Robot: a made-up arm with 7 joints. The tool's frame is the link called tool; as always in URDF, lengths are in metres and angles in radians.
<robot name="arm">
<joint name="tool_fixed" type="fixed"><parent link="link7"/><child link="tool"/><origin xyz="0 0 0" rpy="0 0 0"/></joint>
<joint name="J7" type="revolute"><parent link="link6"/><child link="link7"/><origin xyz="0.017 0.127 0.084" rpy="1.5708 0 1.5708"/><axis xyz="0 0 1"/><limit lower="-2.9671" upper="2.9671"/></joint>
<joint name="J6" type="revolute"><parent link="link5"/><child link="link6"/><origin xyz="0 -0.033 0.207" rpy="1.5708 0 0"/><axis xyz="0 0 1"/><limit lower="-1.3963" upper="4.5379"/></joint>
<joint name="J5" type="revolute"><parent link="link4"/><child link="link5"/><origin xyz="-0.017 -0.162 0.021" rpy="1.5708 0 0"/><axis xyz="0 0 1"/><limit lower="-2.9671" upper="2.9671"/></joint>
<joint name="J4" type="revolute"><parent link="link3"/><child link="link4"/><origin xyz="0.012 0.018 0.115" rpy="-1.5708 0 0"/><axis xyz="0 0 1"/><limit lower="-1.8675" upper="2.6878"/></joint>
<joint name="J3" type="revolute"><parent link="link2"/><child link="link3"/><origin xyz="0 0.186 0.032" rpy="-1.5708 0 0"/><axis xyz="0 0 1"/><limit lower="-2.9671" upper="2.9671"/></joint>
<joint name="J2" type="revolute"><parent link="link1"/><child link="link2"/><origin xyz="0 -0.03 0.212" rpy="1.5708 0 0"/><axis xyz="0 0 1"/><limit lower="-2.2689" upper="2.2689"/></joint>
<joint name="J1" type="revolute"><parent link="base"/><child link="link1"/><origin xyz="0 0 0.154" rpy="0 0 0"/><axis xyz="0 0 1"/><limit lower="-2.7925" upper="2.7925"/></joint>
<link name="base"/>
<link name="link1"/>
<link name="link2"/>
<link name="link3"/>
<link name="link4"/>
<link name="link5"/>
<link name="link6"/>
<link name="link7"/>
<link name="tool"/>
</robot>
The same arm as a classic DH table. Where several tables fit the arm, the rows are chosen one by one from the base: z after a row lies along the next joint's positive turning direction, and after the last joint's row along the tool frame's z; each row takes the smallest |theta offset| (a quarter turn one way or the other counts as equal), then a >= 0, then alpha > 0; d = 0 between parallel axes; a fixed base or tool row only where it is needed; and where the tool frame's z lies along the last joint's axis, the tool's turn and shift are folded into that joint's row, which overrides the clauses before.
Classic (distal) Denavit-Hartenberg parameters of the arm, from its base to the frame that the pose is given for. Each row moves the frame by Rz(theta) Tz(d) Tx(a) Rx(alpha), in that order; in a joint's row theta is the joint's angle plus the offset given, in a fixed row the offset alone. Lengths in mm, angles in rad.
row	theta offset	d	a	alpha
J1	0.0000	366.0	0.0	1.5708
J2	0.0000	62.0	0.0	-1.5708
J3	0.0000	301.0	12.0	-1.5708
J4	0.0000	39.0	-17.0	1.5708
J5	0.0000	369.0	0.0	1.5708
J6	1.5708	117.0	127.0	1.5708
J7	0.0000	17.0	0.0	0.0000
Joint limits (rad, base to tool): -2.7925..2.7925 -2.2689..2.2689 -2.9671..2.9671 -1.8675..2.6878 -2.9671..2.9671 -1.3963..4.5379 -2.9671..2.9671

